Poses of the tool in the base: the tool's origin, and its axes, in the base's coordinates. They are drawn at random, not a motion.
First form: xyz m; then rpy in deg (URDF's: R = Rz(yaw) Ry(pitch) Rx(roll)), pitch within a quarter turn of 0, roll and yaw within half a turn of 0.
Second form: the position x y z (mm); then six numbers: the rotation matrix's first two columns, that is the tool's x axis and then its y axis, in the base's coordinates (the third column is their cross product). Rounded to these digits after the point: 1 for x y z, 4 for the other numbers.
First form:
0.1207 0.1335 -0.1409 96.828 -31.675 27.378
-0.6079 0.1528 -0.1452 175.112 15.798 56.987
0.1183 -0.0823 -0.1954 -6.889 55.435 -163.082
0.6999 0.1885 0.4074 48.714 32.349 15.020
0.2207 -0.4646 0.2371 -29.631 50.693 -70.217
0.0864 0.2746 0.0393 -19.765 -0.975 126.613
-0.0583 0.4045 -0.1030 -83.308 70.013 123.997
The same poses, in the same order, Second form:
120.7 133.5 -140.9 0.7557 0.3914 0.5251 -0.4083 -0.3453 0.8450
-607.9 152.8 -145.2 0.5242 0.8069 -0.2722 0.8481 -0.5234 0.0820
118.3 -82.3 -195.4 -0.5428 -0.1651 -0.8235 0.3834 -0.9211 -0.0681
699.9 188.5 407.4 0.8159 0.2189 -0.5351 0.2173 0.7415 0.6348
220.7 -464.6 237.1 0.2144 -0.5961 -0.7738 0.6884 0.6542 -0.3132
86.4 274.6 39.3 -0.5963 0.8026 0.0170 -0.7588 -0.5567 -0.3381
-58.3 404.5 -103.0 -0.1911 0.2834 -0.9398 0.4253 -0.8390 -0.3395

